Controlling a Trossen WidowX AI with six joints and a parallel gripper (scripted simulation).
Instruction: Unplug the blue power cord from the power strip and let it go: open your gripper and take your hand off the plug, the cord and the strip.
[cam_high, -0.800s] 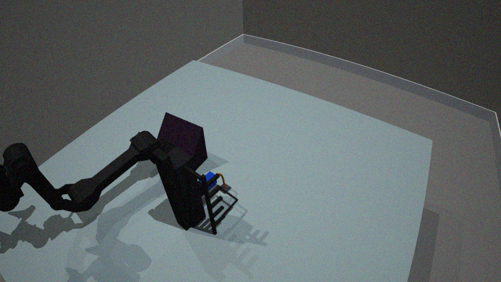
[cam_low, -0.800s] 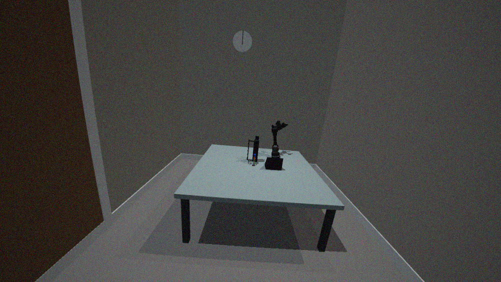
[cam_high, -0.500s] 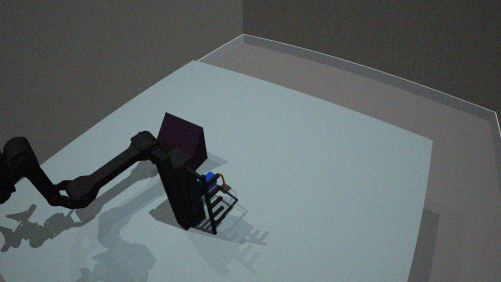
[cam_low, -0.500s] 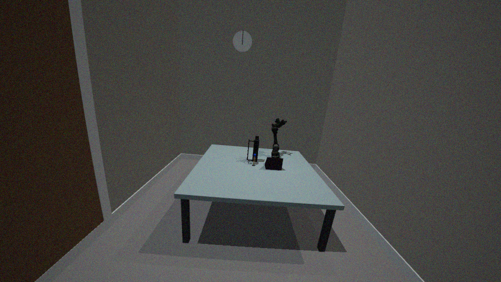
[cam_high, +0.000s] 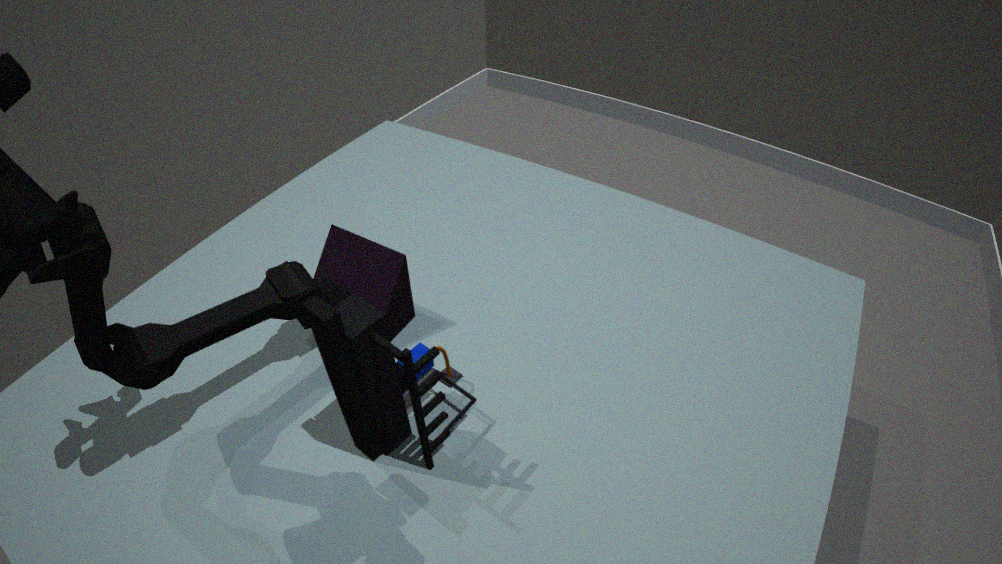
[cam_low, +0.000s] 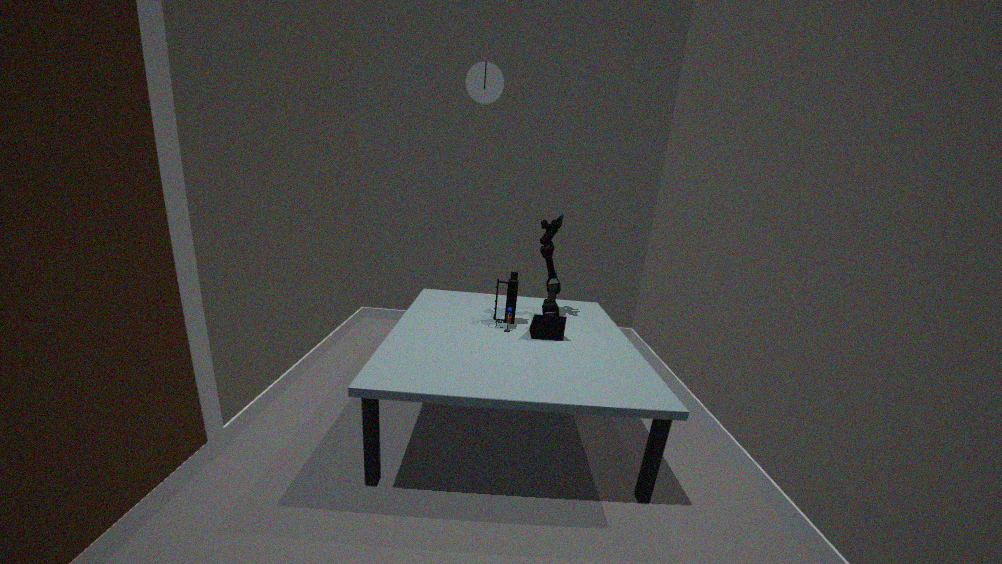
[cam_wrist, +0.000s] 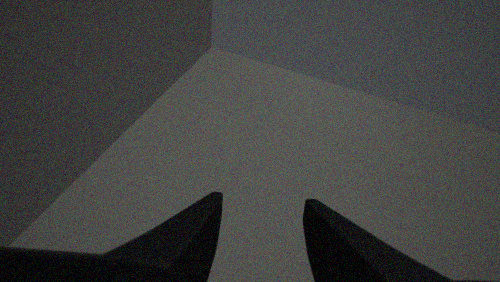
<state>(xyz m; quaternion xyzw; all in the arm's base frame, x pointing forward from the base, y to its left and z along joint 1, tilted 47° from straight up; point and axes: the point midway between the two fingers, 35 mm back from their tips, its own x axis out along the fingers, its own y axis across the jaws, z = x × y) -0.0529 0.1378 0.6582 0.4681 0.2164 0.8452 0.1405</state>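
Right now the blue plug is 530 mm below my gripper tip, 330 mm to the left of it and 290 mm ahead of it.
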